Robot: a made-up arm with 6 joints.
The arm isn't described. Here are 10 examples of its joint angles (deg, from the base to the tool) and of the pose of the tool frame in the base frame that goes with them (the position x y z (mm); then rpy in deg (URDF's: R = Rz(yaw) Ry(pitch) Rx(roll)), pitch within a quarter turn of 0, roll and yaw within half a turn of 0).
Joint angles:
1: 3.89 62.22 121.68 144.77 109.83 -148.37
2: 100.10 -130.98 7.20 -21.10 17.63 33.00
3: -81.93 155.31 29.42 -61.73 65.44 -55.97
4: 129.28 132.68 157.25 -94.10 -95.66 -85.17
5: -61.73 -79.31 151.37 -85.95 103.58 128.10
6: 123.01 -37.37 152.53 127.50 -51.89 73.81
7: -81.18 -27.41 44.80 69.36 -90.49 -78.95
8: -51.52 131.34 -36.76 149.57 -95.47 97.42
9: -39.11 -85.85 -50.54 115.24 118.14 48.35
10: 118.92 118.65 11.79 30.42 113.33 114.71
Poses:
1: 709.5 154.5 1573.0 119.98 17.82 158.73
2: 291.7 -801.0 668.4 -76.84 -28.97 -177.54
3: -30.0 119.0 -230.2 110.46 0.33 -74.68
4: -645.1 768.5 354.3 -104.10 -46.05 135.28
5: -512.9 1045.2 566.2 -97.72 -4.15 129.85
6: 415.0 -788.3 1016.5 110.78 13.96 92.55
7: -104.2 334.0 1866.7 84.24 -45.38 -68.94
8: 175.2 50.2 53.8 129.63 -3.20 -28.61
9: -266.6 284.3 1240.3 -141.06 0.38 -27.04
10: -79.1 550.4 -115.4 -89.40 56.36 70.82
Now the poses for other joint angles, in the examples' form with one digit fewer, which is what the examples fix.
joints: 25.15 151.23 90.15 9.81 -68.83 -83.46
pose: 609 117 -292 177.4 39.1 59.6
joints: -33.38 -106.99 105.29 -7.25 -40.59 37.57
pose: -1002 466 304 -94.2 -47.2 43.7
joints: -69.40 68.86 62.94 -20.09 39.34 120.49
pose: 246 -1094 849 -49.0 51.7 -123.9
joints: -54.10 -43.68 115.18 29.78 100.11 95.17
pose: -743 719 1348 133.7 -1.3 139.5
